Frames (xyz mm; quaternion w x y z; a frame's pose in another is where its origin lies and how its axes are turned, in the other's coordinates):
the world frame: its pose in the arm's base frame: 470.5 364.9 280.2 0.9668 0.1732 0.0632 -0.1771
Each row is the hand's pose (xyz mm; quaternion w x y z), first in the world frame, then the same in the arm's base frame.
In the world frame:
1: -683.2 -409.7 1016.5 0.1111 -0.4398 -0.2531 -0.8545
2: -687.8 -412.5 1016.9 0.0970 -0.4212 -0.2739 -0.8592
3: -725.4 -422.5 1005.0 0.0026 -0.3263 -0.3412 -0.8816
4: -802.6 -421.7 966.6 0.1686 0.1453 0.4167 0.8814
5: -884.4 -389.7 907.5 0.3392 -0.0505 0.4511 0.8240
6: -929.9 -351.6 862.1 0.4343 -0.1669 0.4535 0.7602
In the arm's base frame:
1: -251.8 -138.7 1225.0 0.0482 -0.5048 -0.0118 -0.8618
2: -257.1 -139.8 1225.3 0.0319 -0.4932 -0.0353 -0.8686
3: -296.4 -132.3 1218.0 0.0755 0.4311 0.1192 0.8912
4: -370.2 -93.1 1196.6 0.2676 0.2992 0.2351 0.8852
5: -438.1 -17.7 1166.6 0.4541 0.1419 0.3238 0.8178
6: -469.3 46.5 1144.5 0.5547 0.0422 0.3638 0.7471

